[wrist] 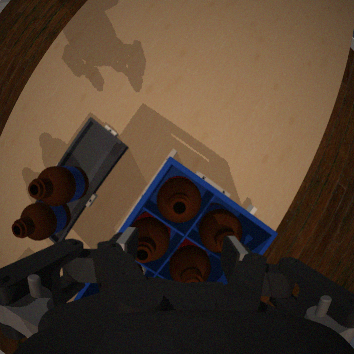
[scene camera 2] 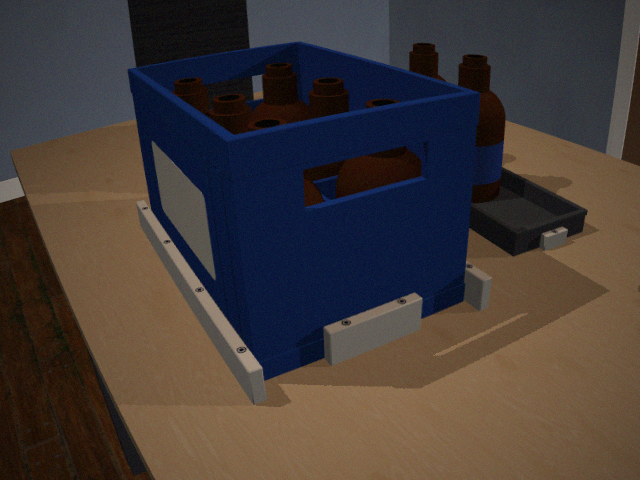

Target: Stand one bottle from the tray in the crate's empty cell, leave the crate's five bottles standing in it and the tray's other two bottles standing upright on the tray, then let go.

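Frame: origin at the arm's base, x ahead, y left, z up, level; metres.
Seen in the pictures: gripper, fingertip midpoint: (wrist: 179, 245).
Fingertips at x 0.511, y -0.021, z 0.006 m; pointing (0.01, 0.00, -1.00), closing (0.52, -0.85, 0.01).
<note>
Pixels of each thing's top centre, then the offset from my fingertips to it. "pt": a spot on its surface instead.
- blue crate, middle of its top: (scene camera 2: 274, 74) (wrist: 168, 276) 0.141 m down, 0.086 m back, 0.049 m right
- long strip, surface spot: (scene camera 2: 199, 291) pt 0.286 m down, 0.034 m back, 0.147 m right
- short block, surface spot: (scene camera 2: 373, 330) pt 0.298 m down, 0.062 m ahead, 0.048 m right
- corner block, surface spot: (scene camera 2: 478, 289) pt 0.297 m down, 0.062 m ahead, 0.051 m left
- small block, surface spot: (scene camera 2: 554, 238) (wrist: 112, 129) pt 0.306 m down, 0.023 m ahead, 0.184 m left
The blue crate (scene camera 2: 351, 242) (wrist: 225, 199) stands on the table with several brown bottles upright in it. One bottle (scene camera 2: 382, 170) (wrist: 179, 190) stands in the corner cell nearest the tray's free end. Others beside it are a bottle (scene camera 2: 328, 100) (wrist: 152, 232), a bottle (scene camera 2: 267, 125) (wrist: 220, 225) and a bottle (scene camera 2: 229, 111) (wrist: 189, 260); farther back are a bottle (scene camera 2: 279, 87) and a bottle (scene camera 2: 187, 90). Two bottles, one (scene camera 2: 488, 116) (wrist: 61, 184) and another (scene camera 2: 423, 63) (wrist: 44, 220), stand upright on the dark tray (scene camera 2: 516, 238) (wrist: 92, 145). My gripper (wrist: 179, 245) is open and empty, above the crate; scene camera 2 does not show it.
Pale stop blocks hold the crate's foot: a long strip (scene camera 2: 199, 291), a short block (scene camera 2: 373, 330) and a corner block (scene camera 2: 478, 289). A small block (scene camera 2: 554, 238) (wrist: 111, 130) sits at the tray's end. The crate's walls rise high around the bottles.
</note>
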